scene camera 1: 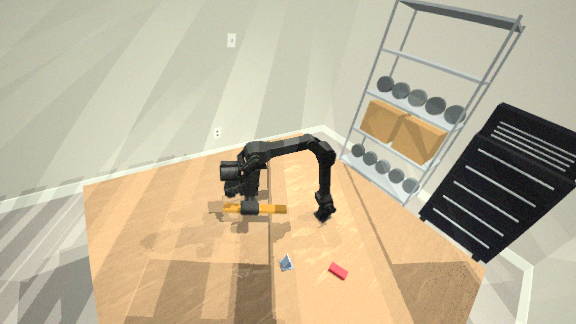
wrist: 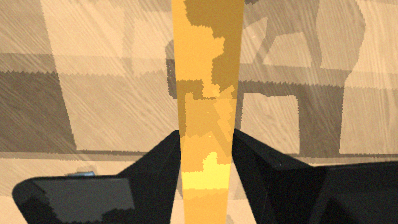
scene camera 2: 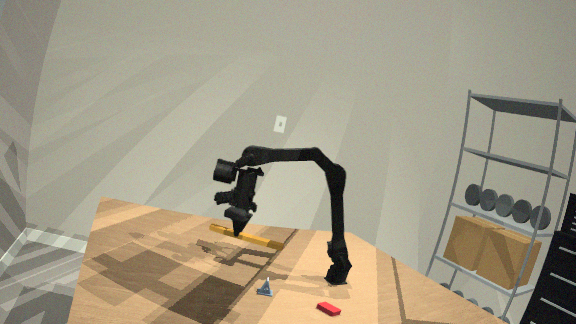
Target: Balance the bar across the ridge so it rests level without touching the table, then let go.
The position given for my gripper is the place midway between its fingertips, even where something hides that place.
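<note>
Scene camera 1 gives me a sight of my gripper (scene camera 1: 248,208). Scene camera 2 shows me the gripper (scene camera 2: 237,235) too. In the wrist view I see my gripper (wrist: 205,135) again, and what it is holding is a yellow bar (wrist: 207,48).
</note>
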